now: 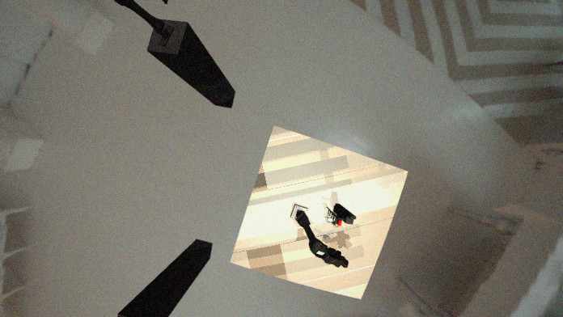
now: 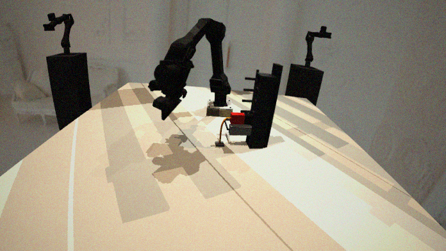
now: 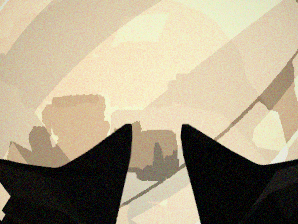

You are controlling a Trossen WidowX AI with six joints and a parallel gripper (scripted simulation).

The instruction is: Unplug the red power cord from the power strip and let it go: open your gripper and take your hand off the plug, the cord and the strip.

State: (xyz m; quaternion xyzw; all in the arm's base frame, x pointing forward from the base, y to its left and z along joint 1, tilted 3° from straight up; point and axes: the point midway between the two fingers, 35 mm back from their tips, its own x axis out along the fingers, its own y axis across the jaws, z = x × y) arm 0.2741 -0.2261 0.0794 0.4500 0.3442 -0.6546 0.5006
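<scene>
The red plug is 4 cm ahead of my gripper tip, 27 cm to the left of it and 4 cm above it. Also, from my gripper tip: dark square end piece: 5 cm ahead, 20 cm to the left, 7 cm below; black power strip: 5 cm ahead, 35 cm to the left, 6 cm above.
</scene>
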